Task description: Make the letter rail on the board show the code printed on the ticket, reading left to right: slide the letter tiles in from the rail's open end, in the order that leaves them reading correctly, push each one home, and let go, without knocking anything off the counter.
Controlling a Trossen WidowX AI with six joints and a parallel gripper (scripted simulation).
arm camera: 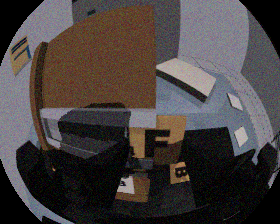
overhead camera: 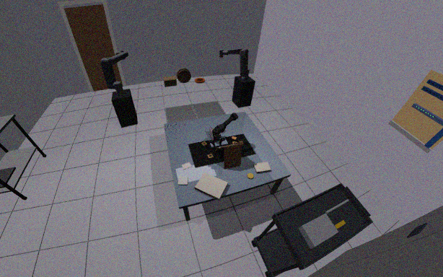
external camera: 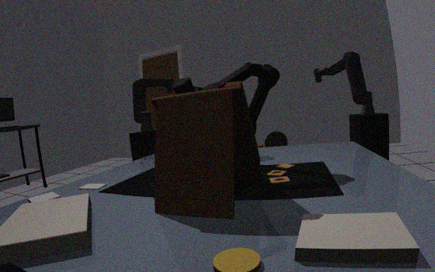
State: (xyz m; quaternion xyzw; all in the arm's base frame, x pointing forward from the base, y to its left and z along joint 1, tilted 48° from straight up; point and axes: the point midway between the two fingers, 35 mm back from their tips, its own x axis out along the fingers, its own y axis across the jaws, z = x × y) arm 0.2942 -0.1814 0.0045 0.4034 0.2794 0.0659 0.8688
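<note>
My gripper tip is 80 mm above the white printed slip, 70 mm to the right of it and 50 mm past it. From my gripper tip the other things lie so: black mat (150 mm below, 130 mm behind, 100 mm to the left); tan letter tile (right at my gripper tip); pale block (420 mm to the left, 350 mm ahead, 140 mm below).
</note>
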